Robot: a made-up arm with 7 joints. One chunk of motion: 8 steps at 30 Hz.
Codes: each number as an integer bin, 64 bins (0 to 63) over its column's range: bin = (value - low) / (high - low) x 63, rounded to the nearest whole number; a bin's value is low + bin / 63 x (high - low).
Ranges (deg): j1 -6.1..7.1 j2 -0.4..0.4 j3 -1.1..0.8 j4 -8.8..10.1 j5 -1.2..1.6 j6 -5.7..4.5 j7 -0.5..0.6
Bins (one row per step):
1: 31 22 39 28 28 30 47
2: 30 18 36 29 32 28 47
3: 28 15 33 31 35 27 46
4: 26 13 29 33 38 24 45
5: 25 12 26 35 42 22 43
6: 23 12 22 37 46 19 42
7: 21 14 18 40 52 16 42
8: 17 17 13 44 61 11 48
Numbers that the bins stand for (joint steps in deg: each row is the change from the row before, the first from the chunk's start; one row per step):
1: 0.395 -0.121 0.076 -0.400 0.044 -0.843 0.321
2: 0.186 -0.171 -0.014 -0.100 0.222 -1.167 0.321
3: -0.233 -0.210 -0.105 0.500 0.356 -1.329 0.303
4: -0.652 -0.235 -0.225 1.100 0.489 -1.814 0.286
5: -0.862 -0.248 -0.316 1.700 0.667 -2.138 0.251
6: -1.281 -0.248 -0.437 2.300 0.844 -2.624 0.233
7: -1.700 -0.222 -0.557 3.200 1.111 -3.110 0.233
8: -2.538 -0.184 -0.708 4.400 1.511 -3.919 0.338

